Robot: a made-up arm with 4 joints. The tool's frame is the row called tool.
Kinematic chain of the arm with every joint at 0, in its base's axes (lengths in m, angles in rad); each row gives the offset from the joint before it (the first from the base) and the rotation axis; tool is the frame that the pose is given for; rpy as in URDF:
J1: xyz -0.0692 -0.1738 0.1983 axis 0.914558 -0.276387 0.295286
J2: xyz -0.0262 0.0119 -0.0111 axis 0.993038 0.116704 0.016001
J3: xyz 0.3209 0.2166 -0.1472 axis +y
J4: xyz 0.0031 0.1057 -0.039 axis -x
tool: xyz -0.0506 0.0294 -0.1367 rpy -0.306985 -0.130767 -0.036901
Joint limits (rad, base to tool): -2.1..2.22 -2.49..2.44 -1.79..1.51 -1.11..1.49
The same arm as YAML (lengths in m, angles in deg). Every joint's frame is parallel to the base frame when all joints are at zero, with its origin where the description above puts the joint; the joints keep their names.
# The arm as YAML. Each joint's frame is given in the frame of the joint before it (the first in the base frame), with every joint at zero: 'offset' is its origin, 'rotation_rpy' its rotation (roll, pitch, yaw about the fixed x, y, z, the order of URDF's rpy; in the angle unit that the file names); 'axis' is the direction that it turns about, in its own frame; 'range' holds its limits. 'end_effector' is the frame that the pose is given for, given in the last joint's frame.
length_unit: m
angle_unit: deg
chain:
  - id: J1
    offset: [-0.0692, -0.1738, 0.1983]
    rotation_rpy: [0.0, 0.0, 0.0]
    axis: [0.914558, -0.276387, 0.295286]
    range: [-120.32, 127.2]
  - id: J2
    offset: [-0.0262, 0.0119, -0.0111]
    rotation_rpy: [0.0, 0.0, 0.0]
    axis: [0.993038, 0.116704, 0.016001]
    range: [-142.67, 139.8]
  - id: J3
    offset: [0.3209, 0.2166, -0.1472]
    rotation_rpy: [0.0, 0.0, 0.0]
    axis: [0.0, 1.0, 0.0]
    range: [-102.56, 86.52]
  - id: J4
    offset: [0.0031, 0.1057, -0.039]
    rotation_rpy: [0.0, 0.0, 0.0]
    axis: [-1.0, 0.0, 0.0]
    range: [-63.6, 85.37]
end_effector:
  offset: [-0.0506, 0.0294, -0.1367]
  rotation_rpy: [-17.59, -7.49, -2.11]

